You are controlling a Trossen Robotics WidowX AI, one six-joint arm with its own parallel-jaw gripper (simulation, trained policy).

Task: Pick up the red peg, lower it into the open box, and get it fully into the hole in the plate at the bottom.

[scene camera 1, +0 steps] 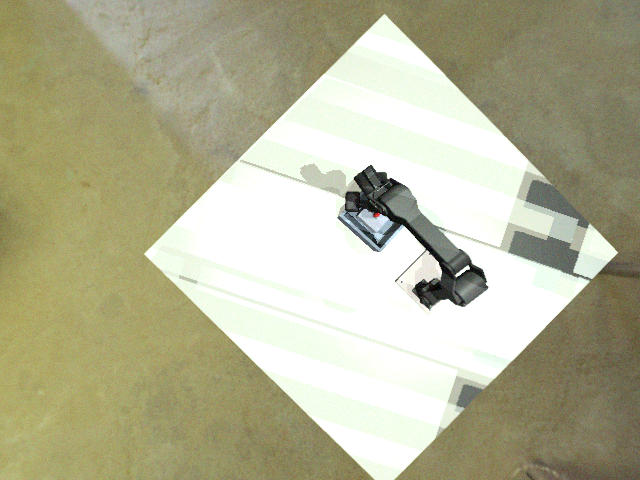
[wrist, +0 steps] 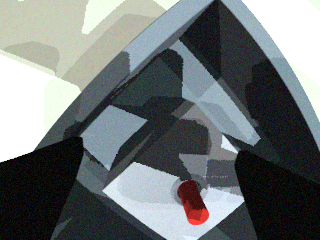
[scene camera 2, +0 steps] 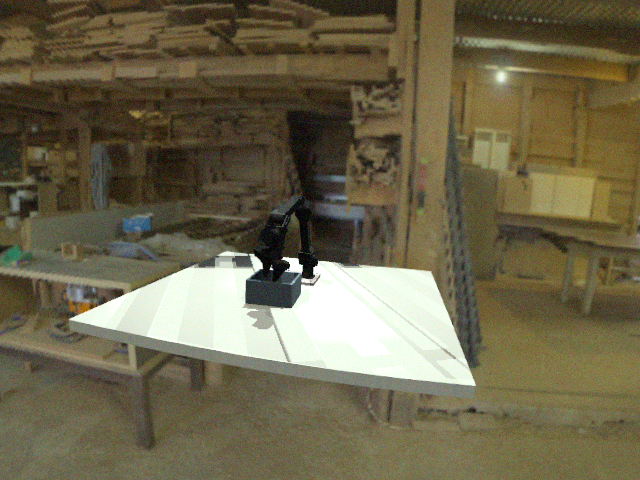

Labels:
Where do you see a dark box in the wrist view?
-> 228,65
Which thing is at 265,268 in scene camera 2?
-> My gripper.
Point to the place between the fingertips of my gripper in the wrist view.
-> At 162,153

